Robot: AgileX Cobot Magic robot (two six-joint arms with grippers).
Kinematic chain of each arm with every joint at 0, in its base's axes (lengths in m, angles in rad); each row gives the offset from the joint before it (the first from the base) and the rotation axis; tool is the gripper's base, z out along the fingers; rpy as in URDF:
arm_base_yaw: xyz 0 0 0.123 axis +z
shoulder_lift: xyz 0 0 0 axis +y
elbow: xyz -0.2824 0 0.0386 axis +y
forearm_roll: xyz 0.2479 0 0.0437 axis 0.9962 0 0.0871
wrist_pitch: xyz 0 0 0 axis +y
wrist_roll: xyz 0.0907 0 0.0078 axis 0.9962 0 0.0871
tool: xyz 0 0 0 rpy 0 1.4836 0
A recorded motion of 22 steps. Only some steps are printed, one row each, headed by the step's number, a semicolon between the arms.
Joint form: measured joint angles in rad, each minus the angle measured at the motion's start. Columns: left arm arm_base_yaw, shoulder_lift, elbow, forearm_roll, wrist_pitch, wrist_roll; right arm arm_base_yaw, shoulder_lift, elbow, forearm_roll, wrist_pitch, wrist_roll.
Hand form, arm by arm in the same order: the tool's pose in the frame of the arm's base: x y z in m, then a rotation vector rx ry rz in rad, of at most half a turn. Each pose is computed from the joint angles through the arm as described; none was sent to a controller.
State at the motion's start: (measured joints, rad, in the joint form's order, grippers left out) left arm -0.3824 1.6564 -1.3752 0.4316 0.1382 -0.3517; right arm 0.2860 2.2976 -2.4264 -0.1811 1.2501 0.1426
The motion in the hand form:
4: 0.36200 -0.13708 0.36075 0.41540 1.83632 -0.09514; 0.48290 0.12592 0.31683 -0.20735 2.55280 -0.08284
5: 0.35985 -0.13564 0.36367 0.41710 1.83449 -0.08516; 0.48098 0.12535 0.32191 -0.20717 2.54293 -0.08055
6: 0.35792 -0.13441 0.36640 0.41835 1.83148 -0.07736; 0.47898 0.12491 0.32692 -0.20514 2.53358 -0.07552
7: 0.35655 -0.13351 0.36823 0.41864 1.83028 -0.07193; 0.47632 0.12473 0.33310 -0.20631 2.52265 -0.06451
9: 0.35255 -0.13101 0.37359 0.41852 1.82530 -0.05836; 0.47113 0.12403 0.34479 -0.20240 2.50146 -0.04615
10: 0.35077 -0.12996 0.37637 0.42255 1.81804 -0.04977; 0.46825 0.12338 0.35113 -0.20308 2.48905 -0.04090
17: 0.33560 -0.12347 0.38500 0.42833 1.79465 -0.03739; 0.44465 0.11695 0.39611 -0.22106 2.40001 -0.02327
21: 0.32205 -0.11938 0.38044 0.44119 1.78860 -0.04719; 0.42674 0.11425 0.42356 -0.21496 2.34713 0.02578
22: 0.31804 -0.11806 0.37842 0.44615 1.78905 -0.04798; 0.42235 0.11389 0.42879 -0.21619 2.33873 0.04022
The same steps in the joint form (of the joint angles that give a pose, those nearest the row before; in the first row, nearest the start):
4: 0.0000 -0.0471 0.0000 0.0525 0.0479 0.0000; 0.0000 -0.0206 0.0000 0.0017 0.0022 -0.0110
5: 0.0000 -0.0565 0.0000 0.0601 0.0580 -0.0001; 0.0000 -0.0308 -0.0001 0.0017 0.0023 -0.0125
6: 0.0000 -0.0649 0.0000 0.0663 0.0655 0.0000; 0.0000 -0.0410 0.0000 0.0034 0.0022 -0.0125
7: 0.0000 -0.0708 0.0000 0.0701 0.0716 0.0001; 0.0000 -0.0536 -0.0001 0.0101 0.0023 -0.0154
9: 0.0000 -0.0878 0.0000 0.0798 0.0869 0.0000; 0.0000 -0.0778 -0.0001 0.0195 0.0023 -0.0160
10: 0.0000 -0.0956 0.0000 0.0893 0.0902 0.0000; 0.0000 -0.0909 0.0000 0.0216 0.0022 -0.0184
17: 0.0000 -0.1556 0.0396 0.1062 0.0913 0.0001; 0.0000 -0.1870 0.0000 0.0277 0.0076 -0.0477
21: 0.0000 -0.2058 0.1113 0.1085 0.0630 0.0000; 0.0000 -0.2501 0.0020 0.0565 0.0093 -0.0496
22: 0.0000 -0.2204 0.1335 0.1104 0.0562 0.0001; 0.0000 -0.2657 0.0076 0.0668 0.0093 -0.0510

